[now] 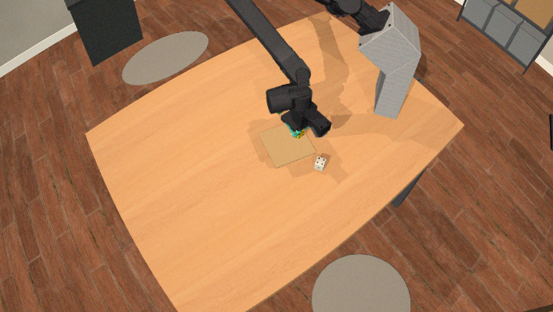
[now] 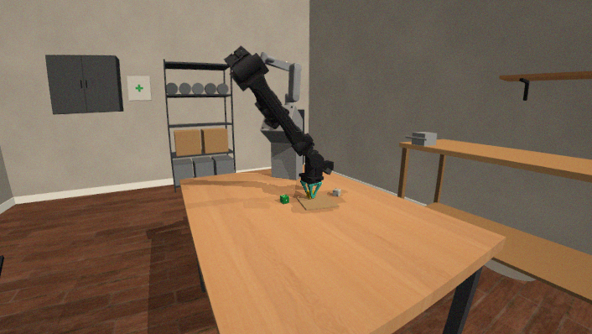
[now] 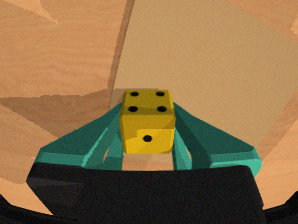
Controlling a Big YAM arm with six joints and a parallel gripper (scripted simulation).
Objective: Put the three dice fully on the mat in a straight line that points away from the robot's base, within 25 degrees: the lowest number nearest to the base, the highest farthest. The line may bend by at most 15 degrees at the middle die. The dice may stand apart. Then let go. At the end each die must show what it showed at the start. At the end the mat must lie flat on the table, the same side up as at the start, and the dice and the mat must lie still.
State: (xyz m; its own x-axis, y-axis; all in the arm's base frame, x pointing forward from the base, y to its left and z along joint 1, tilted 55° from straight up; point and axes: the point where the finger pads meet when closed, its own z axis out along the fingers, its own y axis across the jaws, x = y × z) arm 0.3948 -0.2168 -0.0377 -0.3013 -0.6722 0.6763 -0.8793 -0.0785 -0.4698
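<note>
My gripper is now right at the yellow die. Also, from my hand: green die: 100 mm to the right, 60 mm behind; tan mat: 40 mm ahead, 20 mm to the right, 20 mm below; white die: 110 mm to the left, 70 mm ahead.
</note>
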